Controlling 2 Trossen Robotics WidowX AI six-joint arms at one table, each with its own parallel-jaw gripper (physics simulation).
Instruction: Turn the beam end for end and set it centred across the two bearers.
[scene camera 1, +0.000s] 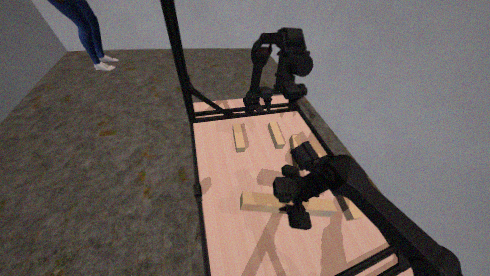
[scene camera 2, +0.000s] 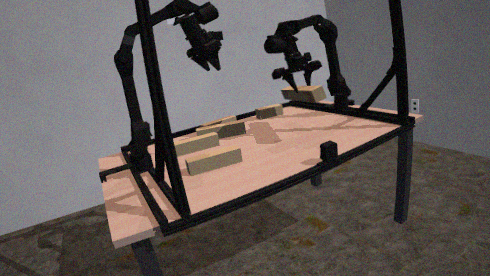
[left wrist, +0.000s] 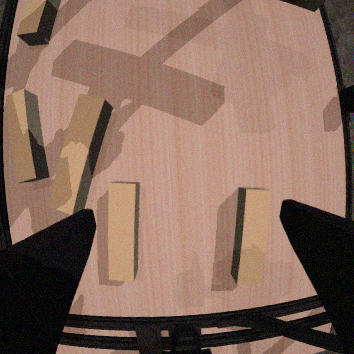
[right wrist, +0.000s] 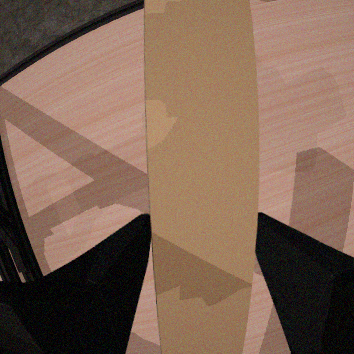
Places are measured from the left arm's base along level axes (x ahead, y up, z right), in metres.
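Pixels of known places: left gripper, fingertip midpoint: (scene camera 1: 278, 112) (scene camera 2: 213, 70) (left wrist: 188, 214); right gripper, fingertip midpoint: (scene camera 1: 279, 202) (right wrist: 201, 222); left arm's base, origin of the base link: (scene camera 1: 248, 110) (scene camera 2: 142, 169) (left wrist: 184, 335); right arm's base, origin of the base link: (scene camera 2: 341, 108).
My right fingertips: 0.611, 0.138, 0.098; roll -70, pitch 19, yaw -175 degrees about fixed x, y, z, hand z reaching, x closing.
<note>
Ahead of a thing's pixels: the offset from my right fingertips to its top centre, as dx, dy, dz.
The beam {+0.015, +0.031, -0.036} (scene camera 1: 257, 201) (scene camera 2: 304, 94) (right wrist: 202, 150) is a long pale wooden bar, held roughly level above the table and running left to right in scene camera 1. My right gripper (scene camera 1: 294, 206) (scene camera 2: 302, 88) (right wrist: 201, 222) is shut on it, with one finger at each long side; both beam ends lie outside the right wrist view. Two shorter blocks, apparently the bearers {-0.403, -0.113, +0.029} (scene camera 1: 239, 137) {-0.379, -0.113, -0.193} (scene camera 1: 276, 135) (scene camera 2: 215, 161) (left wrist: 121, 230) (left wrist: 254, 232), lie nearly parallel with a gap between them. My left gripper (scene camera 2: 213, 69) (left wrist: 188, 214) is open and empty, high above the table.
Two more wooden blocks {-0.242, -0.107, -0.261} (left wrist: 80, 155) {-0.197, -0.113, -0.377} (left wrist: 25, 135) lie beside the left bearer in the left wrist view. Another block {+0.071, -0.110, -0.365} (scene camera 2: 270, 111) (left wrist: 37, 22) lies farther along the same edge. A black frame borders the table, with a small black box (scene camera 2: 328, 151) on one rail.
</note>
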